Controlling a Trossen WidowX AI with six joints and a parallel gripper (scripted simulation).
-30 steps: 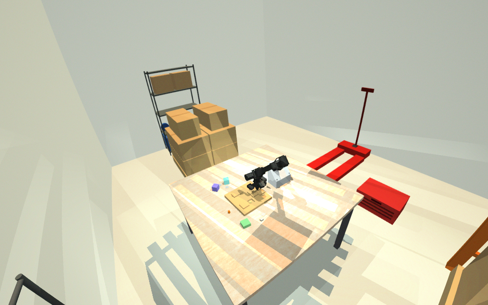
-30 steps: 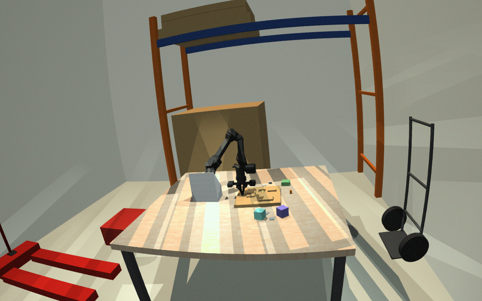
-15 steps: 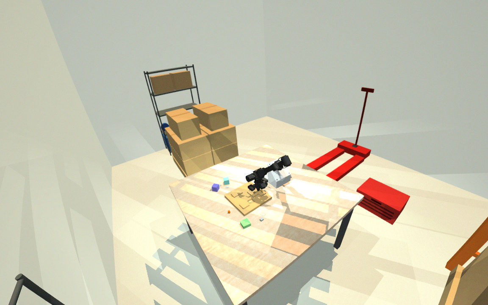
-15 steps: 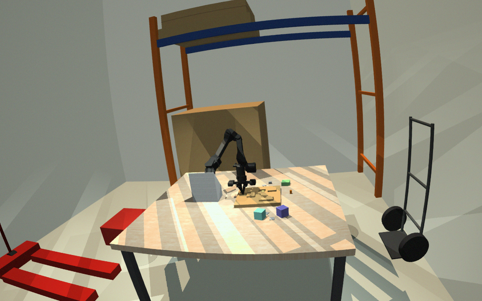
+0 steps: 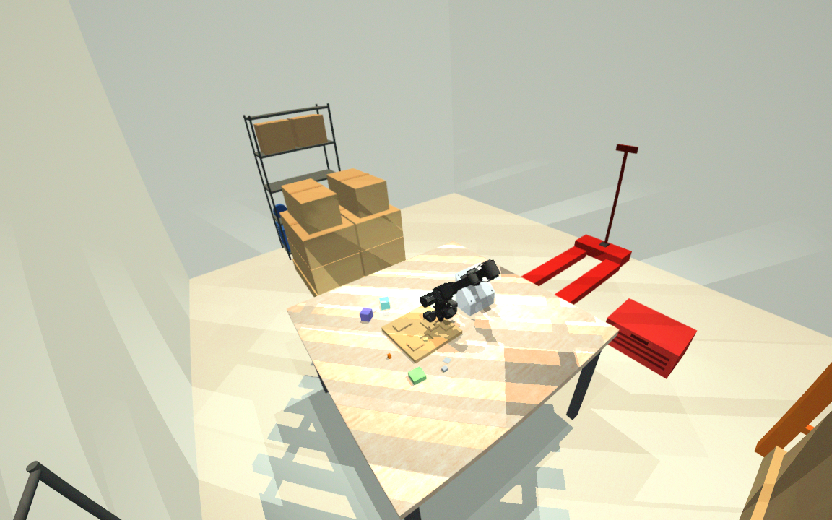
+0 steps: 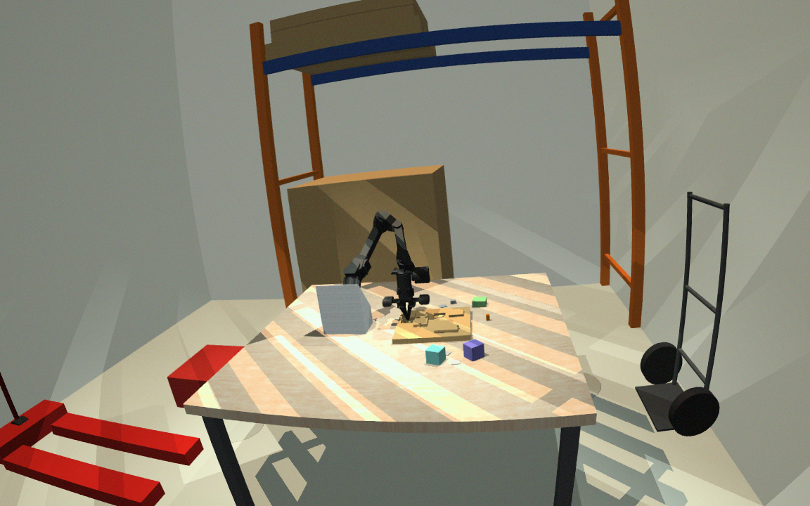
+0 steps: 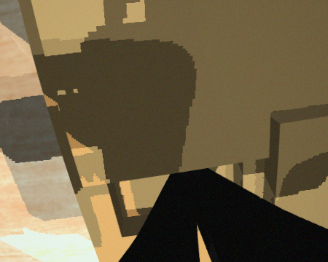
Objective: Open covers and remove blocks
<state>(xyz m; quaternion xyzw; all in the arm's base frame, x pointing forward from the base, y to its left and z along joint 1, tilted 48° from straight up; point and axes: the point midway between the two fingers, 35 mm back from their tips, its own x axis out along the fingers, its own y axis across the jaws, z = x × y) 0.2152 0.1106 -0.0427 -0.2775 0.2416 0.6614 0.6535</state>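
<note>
My gripper tip is 90 mm short of the wooden puzzle board and 30 mm to the left of it. Round my gripper tip: tiny orange piece: 330 mm ahead, 20 mm to the left, 10 mm below; then small grey piece: 240 mm to the left, 170 mm ahead, 20 mm below; then green block: 290 mm ahead, 200 mm to the left, 10 mm below.
</note>
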